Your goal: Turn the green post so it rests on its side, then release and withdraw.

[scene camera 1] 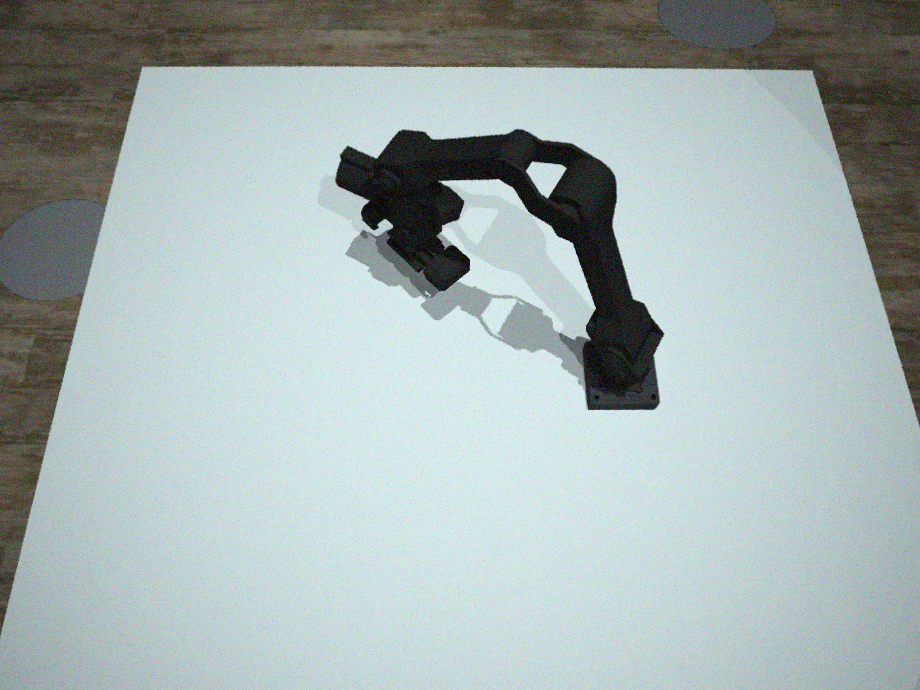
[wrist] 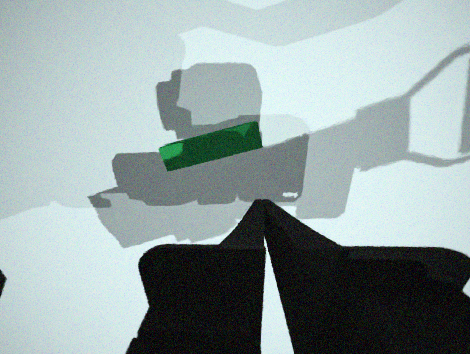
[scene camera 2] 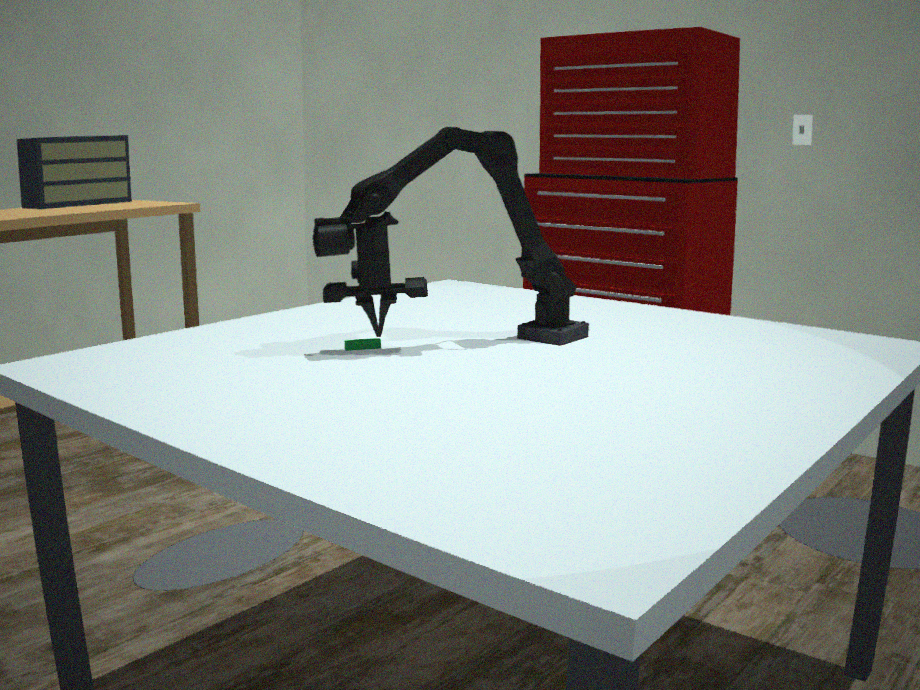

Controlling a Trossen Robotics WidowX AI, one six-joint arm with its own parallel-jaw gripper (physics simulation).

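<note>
The green post (scene camera 2: pixel 362 343) (wrist: pixel 212 145) lies on its side on the white table, in the shadow of the arm. It does not show in scene camera 1, where the arm hides it. My gripper (scene camera 2: pixel 379 334) (wrist: pixel 261 205) is shut and empty, pointing down with its fingertips together. In scene camera 2 the fingertips are a little above the table, near the post's right end. In the wrist view the post lies beyond the fingertips, up and to the left, with a gap between them.
The arm's base stands on the white table (scene camera 1: pixel 371 519) (scene camera 2: pixel 520 460). Behind the table in scene camera 2 are a red tool cabinet (scene camera 2: pixel 639 111) and, at the left, a wooden bench (scene camera 2: pixel 163 207) carrying a small drawer unit (scene camera 2: pixel 81 170).
</note>
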